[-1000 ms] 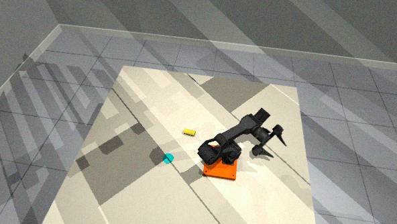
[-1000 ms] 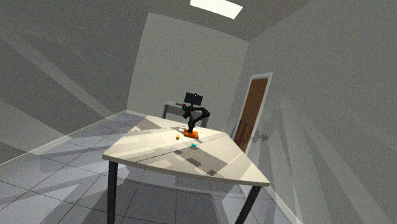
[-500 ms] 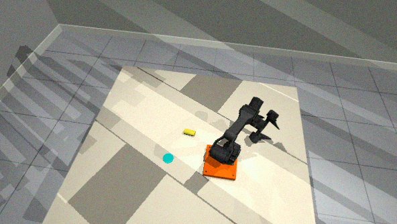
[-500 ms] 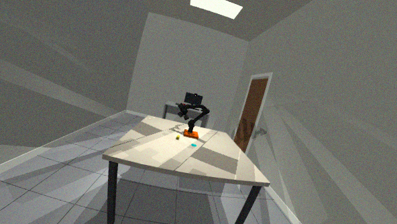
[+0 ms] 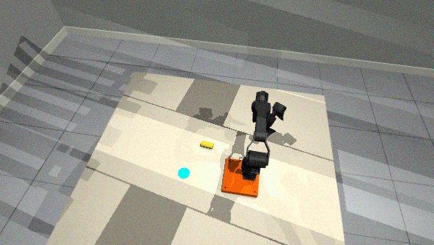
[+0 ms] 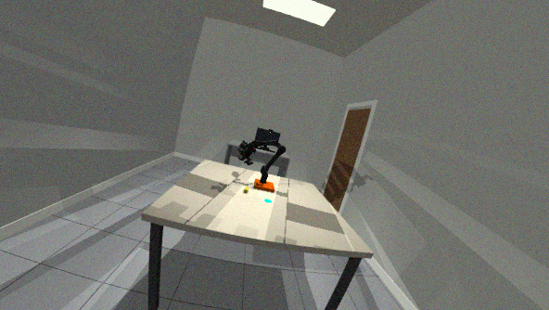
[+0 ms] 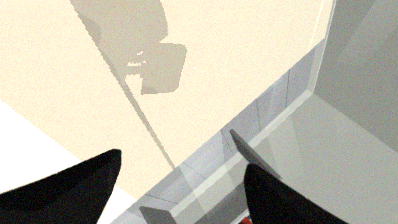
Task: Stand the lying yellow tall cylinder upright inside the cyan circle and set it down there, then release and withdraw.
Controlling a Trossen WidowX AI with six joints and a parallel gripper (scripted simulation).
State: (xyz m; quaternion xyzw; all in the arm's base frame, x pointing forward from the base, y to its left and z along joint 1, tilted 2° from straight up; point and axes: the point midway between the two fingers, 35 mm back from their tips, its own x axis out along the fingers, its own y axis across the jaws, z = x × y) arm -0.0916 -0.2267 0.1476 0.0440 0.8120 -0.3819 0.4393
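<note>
My gripper tip is 36 cm short of the yellow tall cylinder, 15 cm above it and 10 cm to the right of it. From my gripper tip the other things lie so: cyan circle: 44 cm ahead, 28 cm to the left, 16 cm below.
</note>
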